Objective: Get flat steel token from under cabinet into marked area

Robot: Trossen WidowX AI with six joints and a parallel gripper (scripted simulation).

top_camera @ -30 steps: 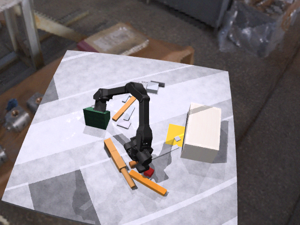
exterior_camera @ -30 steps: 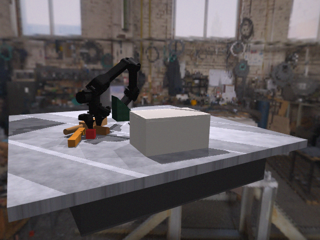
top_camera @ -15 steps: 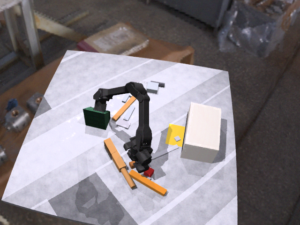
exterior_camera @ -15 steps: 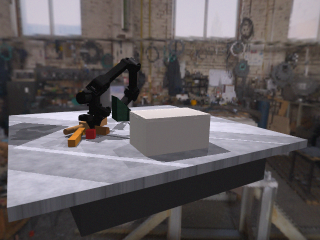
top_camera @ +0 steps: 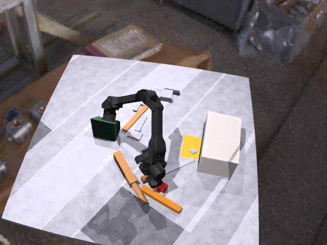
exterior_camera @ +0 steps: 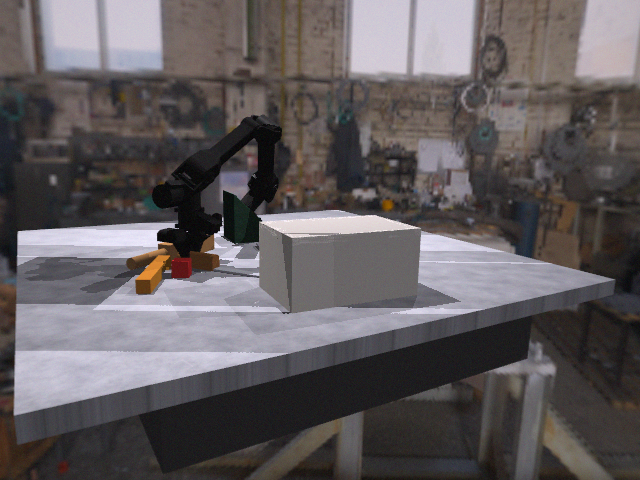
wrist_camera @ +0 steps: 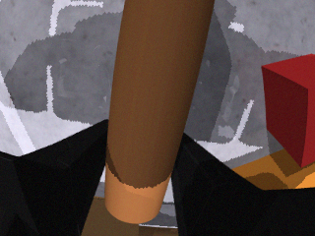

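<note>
Now: gripper tip 70 mm past the orange paddle, 40 mm to the left of it and 20 mm below it. Round my gripper tip: small grey piece 80 mm ahead, 80 mm to the right; red cube 80 mm ahead, 50 mm to the right, 10 mm above; orange bar 80 mm ahead, 110 mm to the right, 10 mm above.
</note>
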